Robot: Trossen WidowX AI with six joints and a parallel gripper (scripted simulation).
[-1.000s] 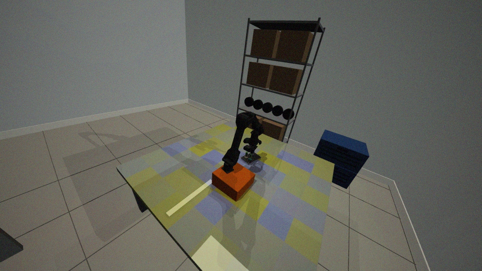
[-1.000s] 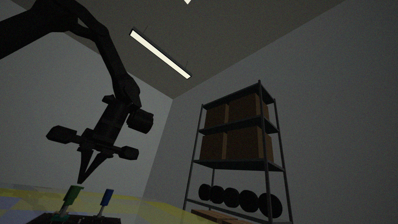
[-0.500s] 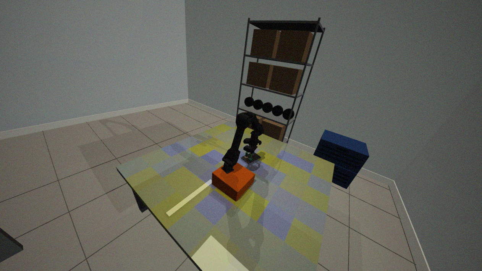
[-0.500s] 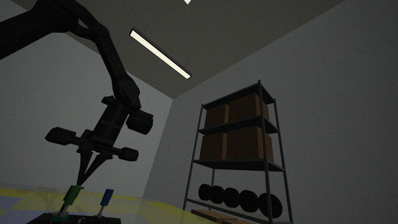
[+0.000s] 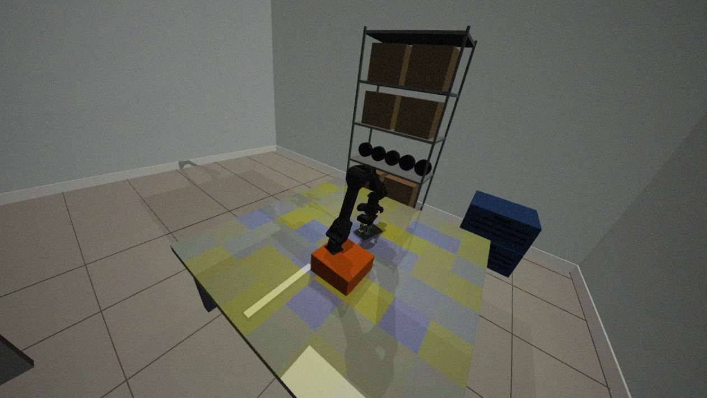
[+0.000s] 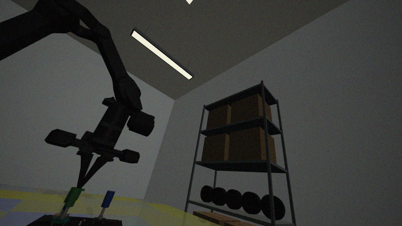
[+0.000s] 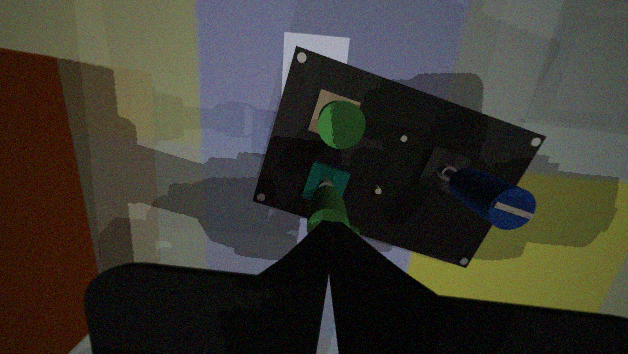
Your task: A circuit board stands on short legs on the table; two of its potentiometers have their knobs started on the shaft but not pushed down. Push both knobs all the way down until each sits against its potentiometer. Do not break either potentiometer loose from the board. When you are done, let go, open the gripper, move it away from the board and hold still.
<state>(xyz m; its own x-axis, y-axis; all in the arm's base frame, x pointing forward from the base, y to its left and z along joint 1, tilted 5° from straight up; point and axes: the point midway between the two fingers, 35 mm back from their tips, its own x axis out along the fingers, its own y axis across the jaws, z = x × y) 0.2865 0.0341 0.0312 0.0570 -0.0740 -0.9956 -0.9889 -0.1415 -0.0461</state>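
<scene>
Right now the green knob is 10 mm below my gripper tip. From my gripper tip the other things lie so: blue knob 70 mm ahead, 30 mm to the left, 10 mm below.
</scene>
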